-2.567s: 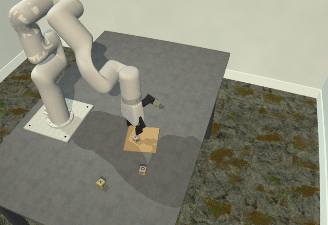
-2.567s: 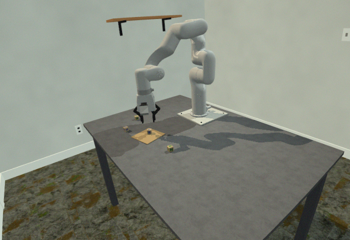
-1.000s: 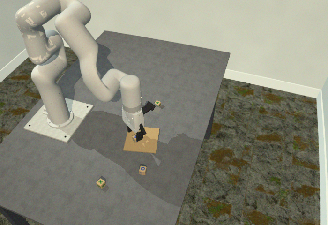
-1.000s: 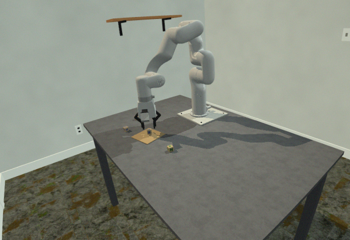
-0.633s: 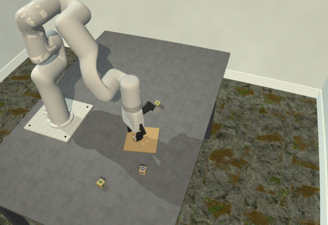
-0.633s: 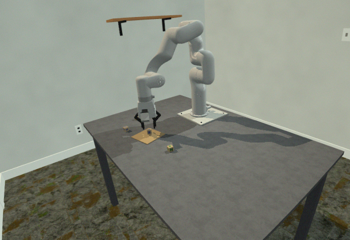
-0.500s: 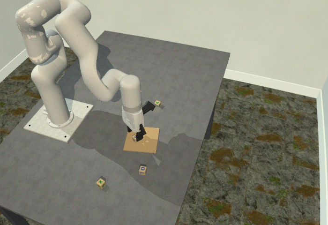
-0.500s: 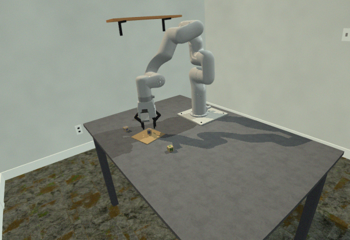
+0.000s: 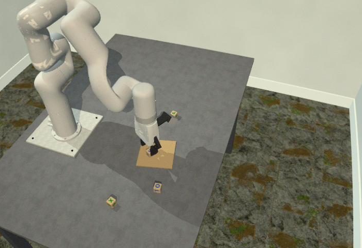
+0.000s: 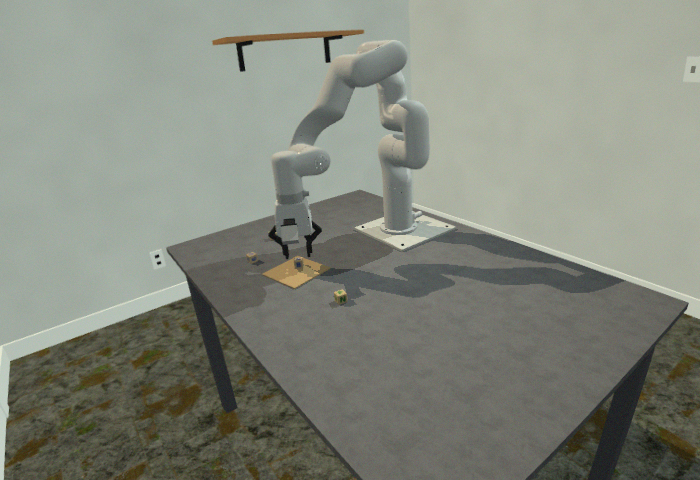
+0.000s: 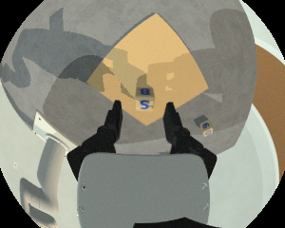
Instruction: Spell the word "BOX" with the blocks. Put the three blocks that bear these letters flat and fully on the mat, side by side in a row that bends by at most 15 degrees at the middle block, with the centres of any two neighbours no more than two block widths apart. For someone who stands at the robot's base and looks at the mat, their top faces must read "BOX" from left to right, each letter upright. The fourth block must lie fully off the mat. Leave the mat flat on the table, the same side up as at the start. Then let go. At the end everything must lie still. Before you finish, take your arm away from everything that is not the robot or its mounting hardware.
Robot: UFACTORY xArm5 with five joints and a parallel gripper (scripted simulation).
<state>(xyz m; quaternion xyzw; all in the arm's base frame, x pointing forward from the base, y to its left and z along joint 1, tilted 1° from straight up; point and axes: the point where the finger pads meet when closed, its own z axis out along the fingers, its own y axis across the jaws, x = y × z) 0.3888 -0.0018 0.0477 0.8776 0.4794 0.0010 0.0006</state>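
The B block lies 40 mm below my hand. From my hand the other things lie so: X block 250 mm to the right, 40 mm below, 40 mm behind; tan mat 50 mm below, 20 mm to the left, 20 mm ahead; O block 140 mm to the right, 90 mm ahead, 40 mm below.
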